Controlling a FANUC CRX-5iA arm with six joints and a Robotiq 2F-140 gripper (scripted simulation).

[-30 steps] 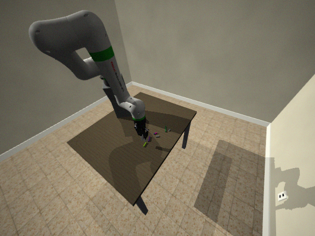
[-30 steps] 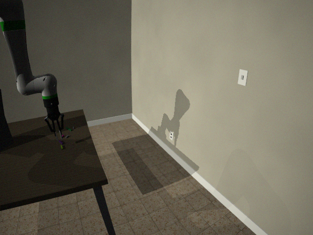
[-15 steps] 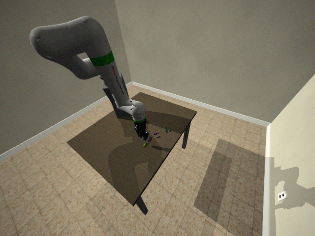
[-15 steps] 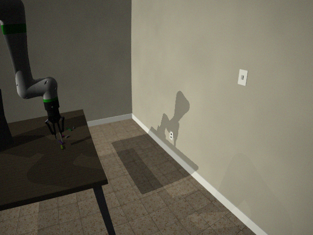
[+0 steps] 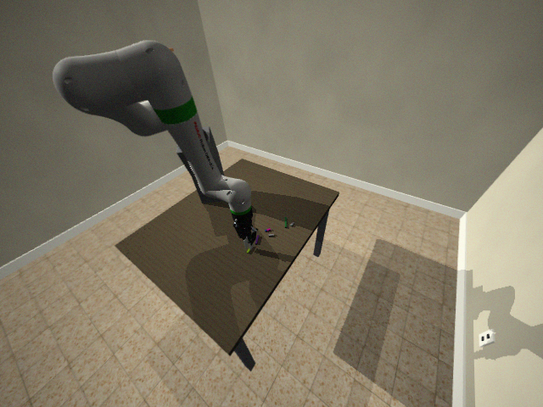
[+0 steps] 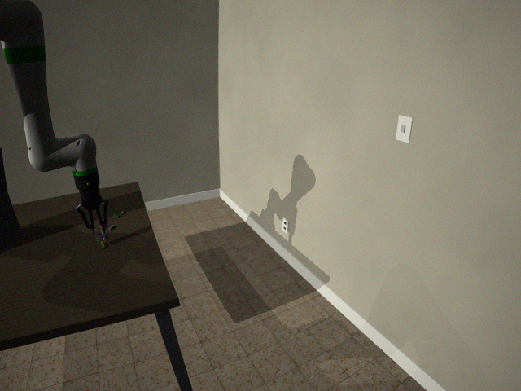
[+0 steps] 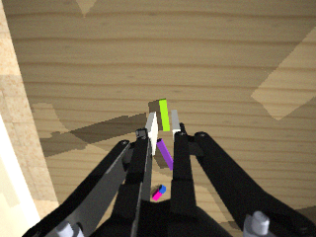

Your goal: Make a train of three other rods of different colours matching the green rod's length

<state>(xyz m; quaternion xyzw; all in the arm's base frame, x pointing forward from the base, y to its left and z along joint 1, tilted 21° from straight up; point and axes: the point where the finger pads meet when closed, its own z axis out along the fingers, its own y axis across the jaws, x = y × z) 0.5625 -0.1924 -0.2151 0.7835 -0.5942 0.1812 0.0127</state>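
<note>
My hand is 50 mm above the lime rod. Also, from my hand: magenta rod 170 mm to the left, 50 mm below; then blue rod 10 mm behind, 150 mm to the left, 50 mm below; then purple rod 10 mm behind, 70 mm to the left, 50 mm below.
</note>
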